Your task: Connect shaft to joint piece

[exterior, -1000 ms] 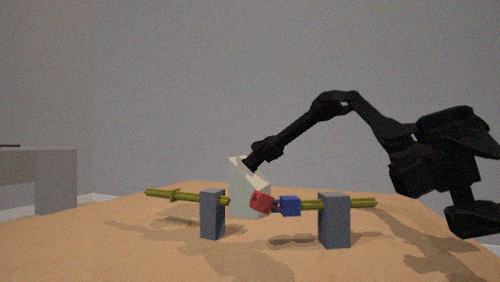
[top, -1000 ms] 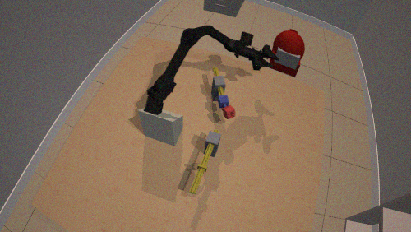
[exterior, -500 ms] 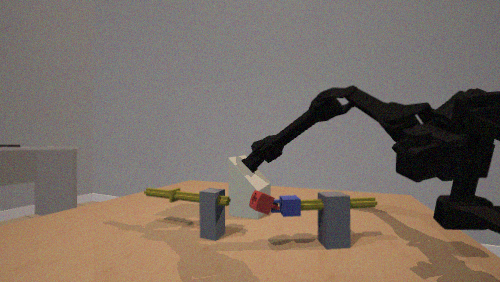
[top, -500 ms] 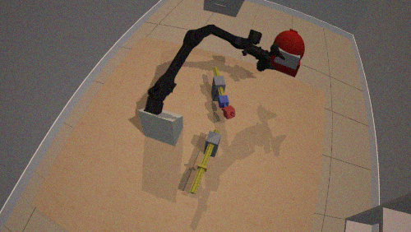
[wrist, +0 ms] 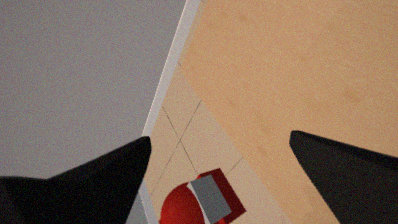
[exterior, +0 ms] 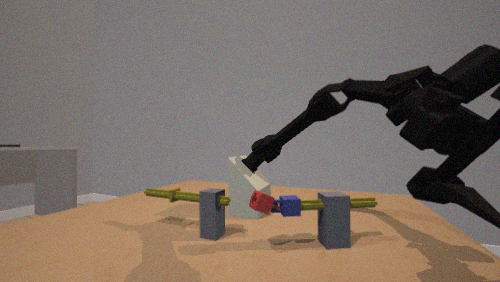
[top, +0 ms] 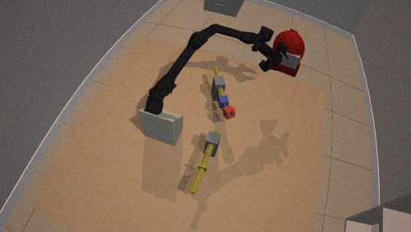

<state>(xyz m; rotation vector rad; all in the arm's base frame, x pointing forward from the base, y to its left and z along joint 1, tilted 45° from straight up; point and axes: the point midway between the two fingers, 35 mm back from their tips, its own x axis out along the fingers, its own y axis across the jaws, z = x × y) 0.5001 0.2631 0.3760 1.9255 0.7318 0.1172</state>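
Right now my gripper tip is 230 mm past the red joint piece, 330 mm to the left of it and 80 mm above it.
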